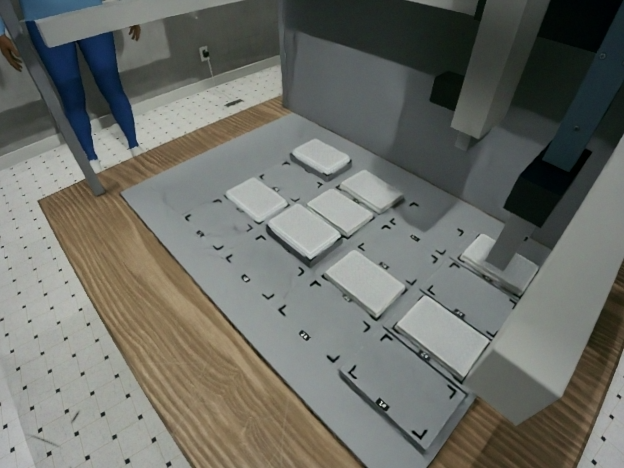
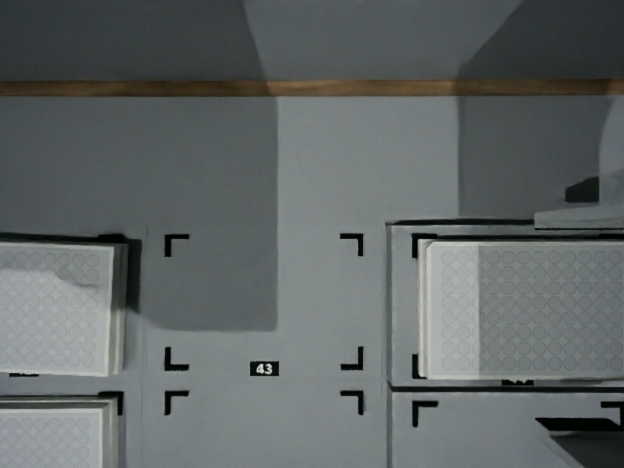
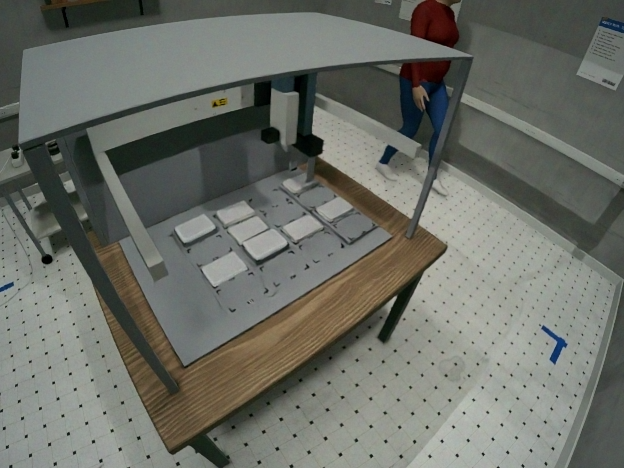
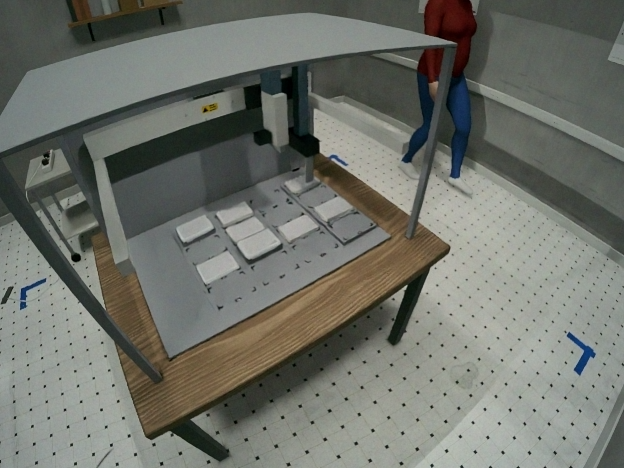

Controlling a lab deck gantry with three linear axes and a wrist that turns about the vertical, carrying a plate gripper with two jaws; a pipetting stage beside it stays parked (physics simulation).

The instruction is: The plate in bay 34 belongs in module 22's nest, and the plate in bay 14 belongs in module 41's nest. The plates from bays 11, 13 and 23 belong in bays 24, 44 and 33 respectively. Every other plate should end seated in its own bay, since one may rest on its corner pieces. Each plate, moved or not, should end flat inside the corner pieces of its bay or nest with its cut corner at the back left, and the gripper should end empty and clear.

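Frame: origin at the robot's base, x ahead, y left, z up, level; metres.
Seen in the pictures: gripper, between the fingertips: point(image 1: 507, 249) point(image 2: 570, 323) point(image 3: 301, 175) point(image 4: 302, 175); robot's base, origin of its link: point(image 1: 186, 218) point(image 3: 232, 311) point(image 4: 219, 308).
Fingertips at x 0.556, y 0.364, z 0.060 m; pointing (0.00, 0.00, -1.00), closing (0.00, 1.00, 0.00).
Pixels of each thing's top centre, then the offset from my fingertips to it.
- bay 44 plate, centre of its top: point(image 2: 531, 310) point(image 1: 500, 260) point(image 3: 300, 181) point(image 4: 302, 181) dz -0.031, dx +0.000, dy +0.000 m
- bay 23 plate, centre of its top: point(image 1: 364, 278) point(image 3: 302, 227) point(image 4: 298, 227) dz -0.046, dx -0.164, dy -0.214 m
- bay 24 plate, centre of its top: point(image 1: 443, 332) point(image 4: 333, 207) point(image 3: 335, 207) dz -0.031, dx +0.000, dy -0.214 m
- module 41, centre of its top: point(image 1: 320, 153) point(image 3: 194, 226) point(image 4: 194, 226) dz -0.027, dx -0.492, dy +0.000 m
- module 22, centre of its top: point(image 1: 303, 226) point(image 3: 265, 242) point(image 4: 258, 241) dz -0.027, dx -0.328, dy -0.215 m
- bay 42 plate, centre of its top: point(image 2: 12, 307) point(image 1: 371, 188) point(image 3: 235, 211) point(image 4: 234, 212) dz -0.043, dx -0.321, dy +0.000 m
- bay 32 plate, centre of its top: point(image 1: 339, 208) point(image 3: 248, 228) point(image 4: 245, 228) dz -0.046, dx -0.328, dy -0.107 m
- bay 21 plate, centre of its top: point(image 1: 255, 196) point(image 3: 224, 267) point(image 4: 217, 265) dz -0.046, dx -0.492, dy -0.214 m
My gripper point(image 1: 510, 255) point(image 2: 579, 322) point(image 3: 301, 174) point(image 4: 302, 174) is open, its jaws apart in front of and behind the bay 44 plate point(image 1: 476, 249) point(image 2: 504, 309), without touching it. That plate looks flat inside its corner pieces, cut corner at the back left. The bay 23 plate point(image 1: 365, 283) point(image 3: 302, 227) and the bay 24 plate point(image 1: 442, 336) point(image 3: 334, 208) lie in their bays. Plates sit on module 41 point(image 1: 321, 157) and module 22 point(image 1: 303, 230). The bay 42 plate point(image 1: 371, 190) point(image 2: 55, 307) looks slightly turned, possibly tilted. Bays 33, 34, 11, 13 and 14 hold no plate.
The bay 32 plate point(image 1: 340, 211) point(image 2: 50, 438) and bay 21 plate point(image 1: 256, 198) lie on the left half. The parked pipetting stage point(image 1: 491, 95) point(image 3: 283, 118) hangs left of the gripper. A back wall point(image 1: 352, 105) stands behind the deck. Gantry posts stand at the table's corners.
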